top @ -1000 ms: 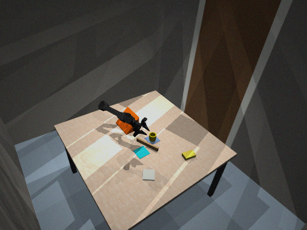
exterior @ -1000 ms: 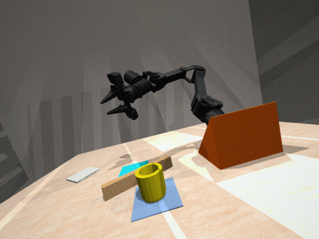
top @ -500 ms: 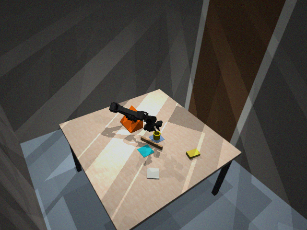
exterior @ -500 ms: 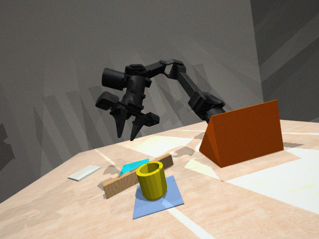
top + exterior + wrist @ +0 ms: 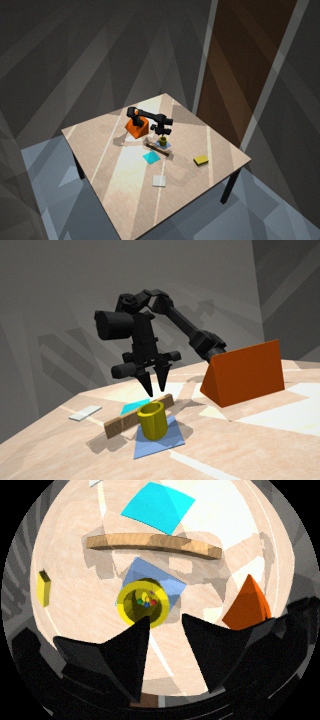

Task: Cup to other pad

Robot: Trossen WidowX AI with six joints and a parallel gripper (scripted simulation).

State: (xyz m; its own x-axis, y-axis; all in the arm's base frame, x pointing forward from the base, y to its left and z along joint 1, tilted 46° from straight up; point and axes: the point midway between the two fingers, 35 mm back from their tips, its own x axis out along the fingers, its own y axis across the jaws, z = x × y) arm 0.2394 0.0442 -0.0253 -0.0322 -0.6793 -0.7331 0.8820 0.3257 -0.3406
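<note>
My gripper tip is 20 mm short of the yellow cup, 10 mm to the right of it and 60 mm above it. From my gripper tip the other things lie so: cyan pad 90 mm ahead, 170 mm to the right, 110 mm below; blue pad 20 mm ahead, 10 mm to the left, 110 mm below; low wooden bar 60 mm ahead, 80 mm to the right, 90 mm below.
</note>
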